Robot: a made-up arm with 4 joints.
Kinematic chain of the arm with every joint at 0, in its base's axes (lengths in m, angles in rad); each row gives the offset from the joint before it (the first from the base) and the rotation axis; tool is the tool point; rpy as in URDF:
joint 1: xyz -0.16 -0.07 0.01 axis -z
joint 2: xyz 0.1 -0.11 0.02 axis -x
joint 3: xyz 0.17 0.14 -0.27 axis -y
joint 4: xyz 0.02 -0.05 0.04 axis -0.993 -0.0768 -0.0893
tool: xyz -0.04 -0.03 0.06 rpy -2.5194 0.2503 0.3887
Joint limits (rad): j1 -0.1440..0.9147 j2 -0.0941..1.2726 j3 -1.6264..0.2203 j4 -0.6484..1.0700
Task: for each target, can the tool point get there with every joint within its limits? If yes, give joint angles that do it. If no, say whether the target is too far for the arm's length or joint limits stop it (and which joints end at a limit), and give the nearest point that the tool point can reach.
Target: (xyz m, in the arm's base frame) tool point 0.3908 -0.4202 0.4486
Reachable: no: too far | nearest point 0.2217 -0.3521 -0.0675 | short by 0.547 m
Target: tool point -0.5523 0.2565 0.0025
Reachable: no: joint limits stop it (at a limit: joint 1, joint 2, joint 3, joint 4) | nearest point 0.0587 -0.0014 -0.1440 | short by 0.679 m
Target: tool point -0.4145 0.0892 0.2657
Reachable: no: joint limits stop it (at a limit: joint 1, joint 2, joint 3) | nearest point 0.0592 -0.0158 -0.1371 | short by 0.631 m
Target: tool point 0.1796 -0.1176 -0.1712
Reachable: yes | joints 0.1101 0.0523 -1.0077 0.7505
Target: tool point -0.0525 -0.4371 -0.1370
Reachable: yes | joints 0.7171 0.8225 -0.7433 -0.0472
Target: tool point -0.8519 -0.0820 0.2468
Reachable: no: too far | nearest point -0.2489 -0.4413 -0.0561 | short by 0.764 m
